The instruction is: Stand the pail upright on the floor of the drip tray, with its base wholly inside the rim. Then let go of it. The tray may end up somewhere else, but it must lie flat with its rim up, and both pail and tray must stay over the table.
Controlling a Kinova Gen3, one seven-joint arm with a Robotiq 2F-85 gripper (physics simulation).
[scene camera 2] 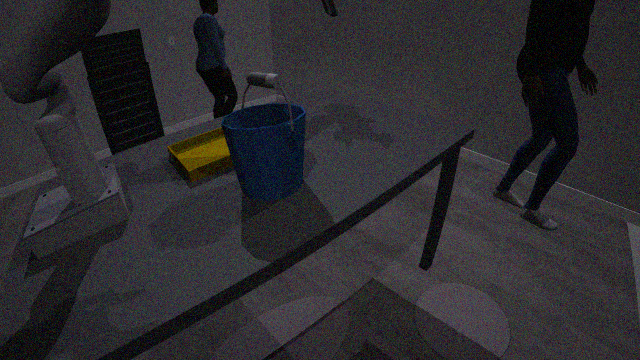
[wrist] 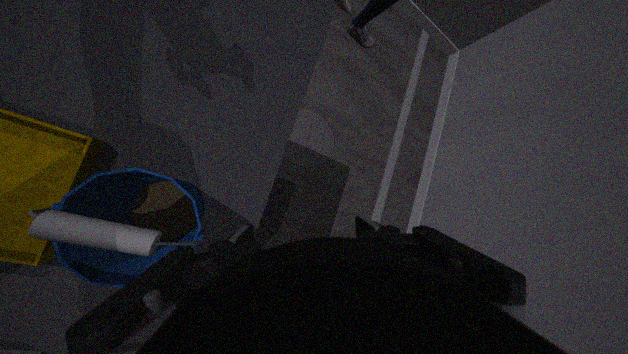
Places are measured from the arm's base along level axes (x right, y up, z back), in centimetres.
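Pixels of known places: gripper, fingertip midpoint: (scene camera 2: 357,7) (wrist: 305,232); arm's base, link origin: (scene camera 2: 91,192).
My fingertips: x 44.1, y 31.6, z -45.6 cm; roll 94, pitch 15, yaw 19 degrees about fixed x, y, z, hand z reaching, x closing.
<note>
For each thing: its top centre in the pictures, then the offset to it from my fingertips. Level surfaces: height alone.
- pale grip, top centre: (wrist: 94,238) (scene camera 2: 264,73) dx -19.0, dy -12.3, dz +6.3 cm
- yellow drip tray, top centre: (scene camera 2: 213,143) dx -48.6, dy -35.0, dz +6.3 cm
- table, surface height: dy -38.3 cm
The blue pail (scene camera 2: 270,162) (wrist: 112,270) stands upright on the table, beside the tray and apart from its floor. Its wire handle stands up, with a pale grip (scene camera 2: 262,79) (wrist: 95,232) above the pail's mouth. The yellow drip tray (scene camera 2: 200,157) (wrist: 30,175) lies flat with its rim up; the pail hides part of it in the scene view, and its left part is cut off in the wrist view. My gripper (wrist: 305,232) is open and empty, high above the table and to the right of the pail in the wrist view. In the scene view a dark fingertip shows at the top edge.
The table (scene camera 2: 350,172) has a dark front edge running diagonally in the scene view. The robot's base (scene camera 2: 75,215) stands at the left, with part of the arm (scene camera 2: 55,40) above it. Two people (scene camera 2: 212,47) (scene camera 2: 555,110) stand beyond the table. The picture is dark and grainy.
</note>
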